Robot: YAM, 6 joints.
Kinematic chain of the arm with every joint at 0, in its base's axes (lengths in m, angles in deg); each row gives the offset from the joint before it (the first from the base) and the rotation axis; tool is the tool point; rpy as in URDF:
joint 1: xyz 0 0 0.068 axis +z
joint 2: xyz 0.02 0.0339 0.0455 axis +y
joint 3: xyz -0.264 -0.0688 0 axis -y
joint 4: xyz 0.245 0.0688 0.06 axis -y
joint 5: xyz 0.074 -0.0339 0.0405 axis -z
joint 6: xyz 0.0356 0 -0.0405 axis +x
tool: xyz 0 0 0 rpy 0 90 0
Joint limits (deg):
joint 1: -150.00..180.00
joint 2: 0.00..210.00
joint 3: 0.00..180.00
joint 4: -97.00..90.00
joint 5: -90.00..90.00
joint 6: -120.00..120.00
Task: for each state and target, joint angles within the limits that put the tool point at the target. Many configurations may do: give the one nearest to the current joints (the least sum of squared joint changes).
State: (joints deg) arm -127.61 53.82 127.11 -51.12 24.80 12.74
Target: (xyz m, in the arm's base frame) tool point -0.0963 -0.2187 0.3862
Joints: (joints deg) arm -110.68 73.68 84.65 -64.50 21.18 12.74
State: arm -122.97 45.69 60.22 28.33 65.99 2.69
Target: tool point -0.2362 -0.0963 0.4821
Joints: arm -150.00 72.79 75.76 29.34 77.10 2.69
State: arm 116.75 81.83 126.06 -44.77 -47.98 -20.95
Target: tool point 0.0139 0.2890 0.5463
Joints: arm 82.30 90.02 123.81 -43.81 -44.47 -20.95
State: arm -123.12 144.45 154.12 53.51 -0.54 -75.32
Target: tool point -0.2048 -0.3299 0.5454
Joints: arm -121.90 142.72 170.37 78.74 -0.71 -75.32
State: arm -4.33 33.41 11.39 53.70 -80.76 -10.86
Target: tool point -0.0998 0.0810 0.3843
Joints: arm -23.03 0.00 39.11 75.42 -85.78 -10.86
